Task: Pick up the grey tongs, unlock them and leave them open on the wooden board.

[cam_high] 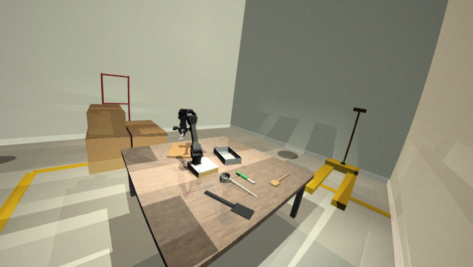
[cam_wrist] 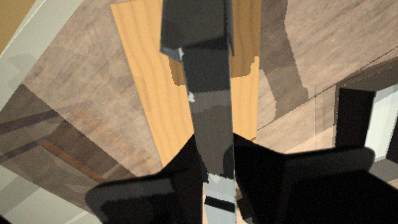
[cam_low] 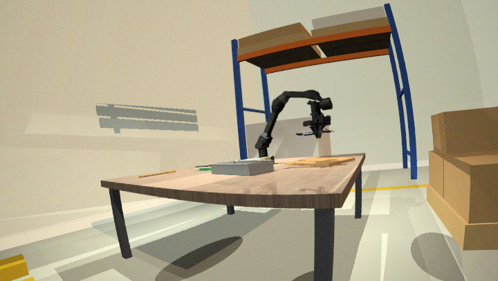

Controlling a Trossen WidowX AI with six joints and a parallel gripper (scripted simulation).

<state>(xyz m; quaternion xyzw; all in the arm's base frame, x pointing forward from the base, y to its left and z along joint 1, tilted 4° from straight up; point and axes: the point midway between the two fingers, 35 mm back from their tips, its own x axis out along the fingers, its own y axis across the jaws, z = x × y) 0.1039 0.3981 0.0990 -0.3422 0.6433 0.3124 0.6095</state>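
The wooden board is 130 mm below my gripper tip. The rest, counted from my gripper tip: grey roasting tin 370 mm to the right, 270 mm ahead, 110 mm below; then green-handled tool 740 mm to the right, 130 mm below, 110 mm ahead; then black spatula 850 mm to the right, 190 mm behind, 140 mm below.
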